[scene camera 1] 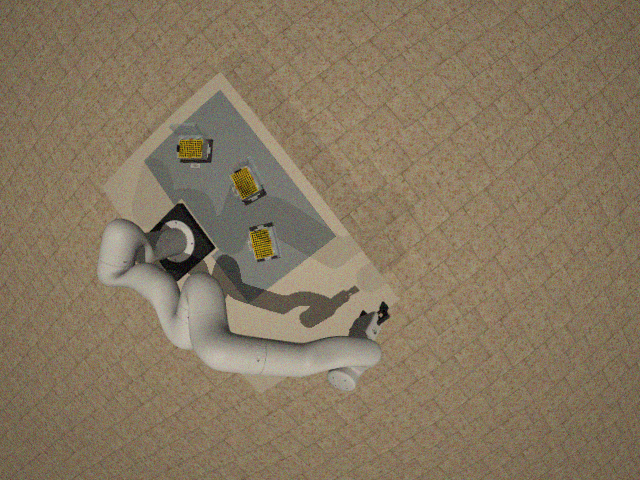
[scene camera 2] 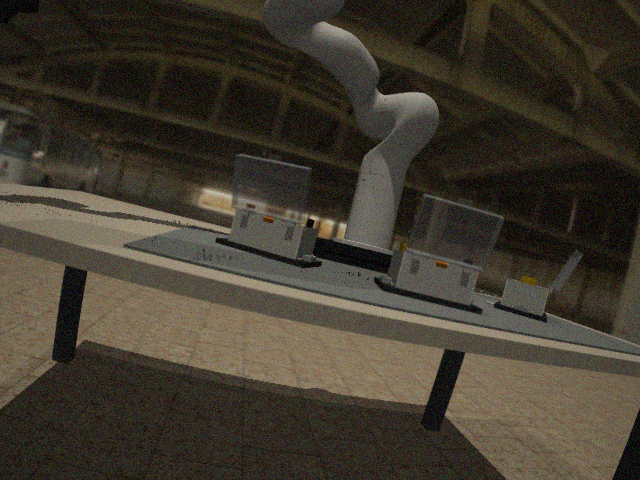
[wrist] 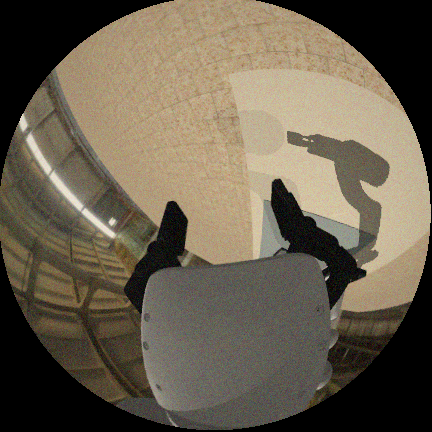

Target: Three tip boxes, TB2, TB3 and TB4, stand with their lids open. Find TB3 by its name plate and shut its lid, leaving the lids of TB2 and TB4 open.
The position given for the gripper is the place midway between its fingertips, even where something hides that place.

Note:
In view: the gripper (scene camera 1: 375,308) and a grey mat (scene camera 1: 207,191).
The gripper shows as well in the wrist view (wrist: 224,200). The grey mat is seen too in the wrist view (wrist: 353,239).

